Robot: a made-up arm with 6 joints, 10 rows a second.
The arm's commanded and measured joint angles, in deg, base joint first. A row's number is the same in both.
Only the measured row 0 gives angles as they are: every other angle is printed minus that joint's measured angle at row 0.
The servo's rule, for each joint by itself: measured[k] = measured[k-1] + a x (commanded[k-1-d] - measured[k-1]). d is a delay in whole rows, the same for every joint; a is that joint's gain. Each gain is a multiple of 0.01, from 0.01 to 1. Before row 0 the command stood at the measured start. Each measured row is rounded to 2 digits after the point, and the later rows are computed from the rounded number. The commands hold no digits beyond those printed.
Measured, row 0:
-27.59 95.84 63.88 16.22 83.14 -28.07
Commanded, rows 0 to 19:
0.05 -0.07 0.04 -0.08 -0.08 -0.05
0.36 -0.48 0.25 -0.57 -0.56 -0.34
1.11 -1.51 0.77 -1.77 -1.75 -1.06
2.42 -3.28 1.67 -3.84 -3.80 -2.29
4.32 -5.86 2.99 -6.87 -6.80 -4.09
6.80 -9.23 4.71 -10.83 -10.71 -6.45
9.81 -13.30 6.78 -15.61 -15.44 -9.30
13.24 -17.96 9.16 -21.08 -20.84 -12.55
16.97 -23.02 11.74 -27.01 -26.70 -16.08
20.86 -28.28 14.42 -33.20 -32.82 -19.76
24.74 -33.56 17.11 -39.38 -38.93 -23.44
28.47 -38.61 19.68 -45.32 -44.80 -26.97
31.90 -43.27 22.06 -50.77 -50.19 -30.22
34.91 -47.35 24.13 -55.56 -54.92 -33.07
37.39 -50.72 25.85 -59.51 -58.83 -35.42
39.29 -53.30 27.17 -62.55 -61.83 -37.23
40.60 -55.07 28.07 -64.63 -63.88 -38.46
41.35 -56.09 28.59 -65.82 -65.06 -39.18
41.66 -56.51 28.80 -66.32 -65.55 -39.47
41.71 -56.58 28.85 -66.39 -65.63 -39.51
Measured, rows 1 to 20:
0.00 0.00 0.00 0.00 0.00 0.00
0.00 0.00 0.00 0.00 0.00 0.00
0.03 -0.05 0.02 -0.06 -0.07 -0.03
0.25 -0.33 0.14 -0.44 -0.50 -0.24
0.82 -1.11 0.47 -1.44 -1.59 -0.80
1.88 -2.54 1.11 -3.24 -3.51 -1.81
3.49 -4.73 2.11 -5.96 -6.37 -3.36
5.67 -7.70 3.49 -9.61 -10.15 -5.46
8.40 -11.40 5.23 -14.11 -14.75 -8.07
11.59 -15.73 7.31 -19.34 -20.05 -11.12
15.14 -20.54 9.66 -25.09 -25.84 -14.49
18.92 -25.65 12.18 -31.17 -31.91 -18.07
22.76 -30.87 14.79 -37.33 -38.02 -21.72
26.53 -35.98 17.38 -43.32 -43.92 -25.29
30.07 -40.79 19.86 -48.91 -49.37 -28.64
33.26 -45.12 22.12 -53.90 -54.20 -31.65
35.99 -48.82 24.10 -58.11 -58.23 -34.21
38.17 -51.78 25.73 -61.44 -61.36 -36.26
39.77 -53.95 26.97 -63.83 -63.55 -37.76
40.81 -55.36 27.83 -65.32 -64.86 -38.73
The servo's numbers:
d 2
a 0.66 0.66 0.53 0.75 0.87 0.68

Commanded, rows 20 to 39:
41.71 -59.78 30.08 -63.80 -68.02 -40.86
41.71 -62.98 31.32 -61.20 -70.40 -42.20
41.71 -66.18 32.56 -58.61 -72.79 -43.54
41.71 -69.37 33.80 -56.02 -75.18 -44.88
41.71 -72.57 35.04 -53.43 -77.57 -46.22
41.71 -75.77 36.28 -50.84 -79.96 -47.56
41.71 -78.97 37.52 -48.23 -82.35 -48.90
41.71 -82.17 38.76 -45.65 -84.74 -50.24
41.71 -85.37 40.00 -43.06 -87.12 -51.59
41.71 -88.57 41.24 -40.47 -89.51 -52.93
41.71 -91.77 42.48 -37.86 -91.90 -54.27
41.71 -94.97 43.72 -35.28 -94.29 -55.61
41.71 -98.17 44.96 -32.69 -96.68 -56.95
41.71 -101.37 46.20 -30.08 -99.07 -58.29
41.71 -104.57 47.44 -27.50 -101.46 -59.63
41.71 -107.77 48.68 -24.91 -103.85 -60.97
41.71 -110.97 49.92 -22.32 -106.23 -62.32
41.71 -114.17 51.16 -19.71 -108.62 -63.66
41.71 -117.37 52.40 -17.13 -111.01 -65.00
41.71 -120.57 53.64 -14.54 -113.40 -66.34
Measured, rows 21 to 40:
41.37 -56.12 28.34 -66.07 -65.46 -39.23
41.59 -56.42 28.61 -66.31 -65.61 -39.42
41.67 -58.64 29.39 -64.43 -67.71 -40.40
41.70 -61.50 30.41 -62.01 -70.05 -41.62
41.71 -64.59 31.55 -59.46 -72.43 -42.93
41.71 -67.74 32.74 -56.88 -74.82 -44.26
41.71 -70.93 33.96 -54.29 -77.21 -45.59
41.71 -74.12 35.19 -51.70 -79.60 -46.93
41.71 -77.32 36.42 -49.10 -81.99 -48.27
41.71 -80.52 37.66 -46.51 -84.38 -49.61
41.71 -83.72 38.90 -43.92 -86.76 -50.96
41.71 -86.92 40.14 -41.33 -89.15 -52.30
41.71 -90.12 41.38 -38.73 -91.54 -53.64
41.71 -93.32 42.62 -36.14 -93.93 -54.98
41.71 -96.52 43.86 -33.55 -96.32 -56.32
41.71 -99.72 45.10 -30.95 -98.71 -57.66
41.71 -102.92 46.34 -28.36 -101.10 -59.00
41.71 -106.12 47.58 -25.77 -103.49 -60.34
41.71 -109.32 48.82 -23.18 -105.87 -61.69
41.71 -112.52 50.06 -20.58 -108.26 -63.03

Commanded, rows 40 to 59:
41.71 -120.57 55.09 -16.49 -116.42 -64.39
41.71 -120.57 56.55 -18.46 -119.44 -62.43
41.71 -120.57 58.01 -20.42 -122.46 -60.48
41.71 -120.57 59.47 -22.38 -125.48 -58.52
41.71 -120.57 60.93 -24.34 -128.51 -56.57
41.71 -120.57 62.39 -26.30 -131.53 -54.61
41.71 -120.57 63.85 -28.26 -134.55 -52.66
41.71 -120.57 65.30 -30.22 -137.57 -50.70
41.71 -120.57 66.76 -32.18 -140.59 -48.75
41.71 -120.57 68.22 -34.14 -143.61 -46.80
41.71 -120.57 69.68 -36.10 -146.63 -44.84
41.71 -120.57 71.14 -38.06 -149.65 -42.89
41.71 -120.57 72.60 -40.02 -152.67 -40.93
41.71 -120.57 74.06 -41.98 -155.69 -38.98
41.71 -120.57 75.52 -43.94 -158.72 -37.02
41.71 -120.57 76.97 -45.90 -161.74 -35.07
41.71 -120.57 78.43 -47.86 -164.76 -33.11
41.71 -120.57 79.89 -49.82 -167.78 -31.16
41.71 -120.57 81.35 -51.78 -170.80 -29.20
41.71 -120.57 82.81 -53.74 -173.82 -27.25
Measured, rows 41 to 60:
41.71 -115.72 51.30 -17.99 -110.65 -64.37
41.71 -118.92 52.54 -15.40 -113.04 -65.71
41.71 -120.01 53.89 -16.22 -115.98 -64.81
41.71 -120.38 55.30 -17.90 -118.99 -63.19
41.71 -120.51 56.74 -19.79 -122.01 -61.35
41.71 -120.55 58.19 -21.73 -125.03 -59.43
41.71 -120.56 59.64 -23.69 -128.06 -57.49
41.71 -120.57 61.10 -25.65 -131.08 -55.53
41.71 -120.57 62.56 -27.61 -134.10 -53.58
41.71 -120.57 64.01 -29.57 -137.12 -51.62
41.71 -120.57 65.47 -31.53 -140.14 -49.67
41.71 -120.57 66.93 -33.49 -143.16 -47.72
41.71 -120.57 68.39 -35.45 -146.18 -45.76
41.71 -120.57 69.85 -37.41 -149.20 -43.81
41.71 -120.57 71.31 -39.37 -152.22 -41.85
41.71 -120.57 72.77 -41.33 -155.24 -39.90
41.71 -120.57 74.23 -43.29 -158.27 -37.94
41.71 -120.57 75.68 -45.25 -161.29 -35.99
41.71 -120.57 77.14 -47.21 -164.31 -34.03
41.71 -120.57 78.60 -49.17 -167.33 -32.08

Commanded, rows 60 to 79:
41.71 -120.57 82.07 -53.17 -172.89 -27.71
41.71 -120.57 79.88 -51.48 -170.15 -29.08
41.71 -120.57 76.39 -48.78 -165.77 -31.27
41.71 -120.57 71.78 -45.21 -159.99 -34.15
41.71 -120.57 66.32 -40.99 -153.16 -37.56
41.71 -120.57 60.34 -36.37 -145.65 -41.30
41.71 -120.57 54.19 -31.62 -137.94 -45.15
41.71 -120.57 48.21 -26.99 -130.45 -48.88
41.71 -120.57 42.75 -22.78 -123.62 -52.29
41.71 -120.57 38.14 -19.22 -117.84 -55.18
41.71 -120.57 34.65 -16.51 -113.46 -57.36
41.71 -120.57 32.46 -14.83 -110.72 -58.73
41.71 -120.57 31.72 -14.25 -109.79 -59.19
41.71 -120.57 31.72 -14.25 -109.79 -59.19
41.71 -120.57 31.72 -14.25 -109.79 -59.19
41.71 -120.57 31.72 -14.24 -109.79 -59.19
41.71 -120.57 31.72 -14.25 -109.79 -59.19
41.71 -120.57 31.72 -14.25 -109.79 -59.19
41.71 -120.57 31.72 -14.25 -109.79 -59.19
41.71 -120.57 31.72 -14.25 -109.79 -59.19
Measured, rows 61 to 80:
41.71 -120.57 80.06 -51.13 -170.35 -30.12
41.71 -120.57 81.52 -53.09 -173.37 -28.17
41.71 -120.57 81.81 -53.15 -172.95 -27.86
41.71 -120.57 80.79 -51.90 -170.51 -28.69
41.71 -120.57 78.46 -49.56 -166.39 -30.44
41.71 -120.57 74.92 -46.30 -160.82 -32.96
41.71 -120.57 70.36 -42.32 -154.16 -36.09
41.71 -120.57 65.05 -37.86 -146.76 -39.63
41.71 -120.57 59.29 -33.18 -139.09 -43.38
41.71 -120.57 53.42 -28.54 -131.57 -47.12
41.71 -120.57 47.76 -24.22 -124.65 -50.64
41.71 -120.57 42.66 -20.47 -118.73 -53.73
41.71 -120.57 38.41 -17.50 -114.15 -56.20
41.71 -120.57 35.26 -15.50 -111.17 -57.92
41.71 -120.57 33.38 -14.56 -109.97 -58.78
41.71 -120.57 32.50 -14.33 -109.81 -59.06
41.71 -120.57 32.09 -14.27 -109.79 -59.15
41.71 -120.57 31.89 -14.25 -109.79 -59.18
41.71 -120.57 31.80 -14.25 -109.79 -59.19
41.71 -120.57 31.76 -14.25 -109.79 -59.19

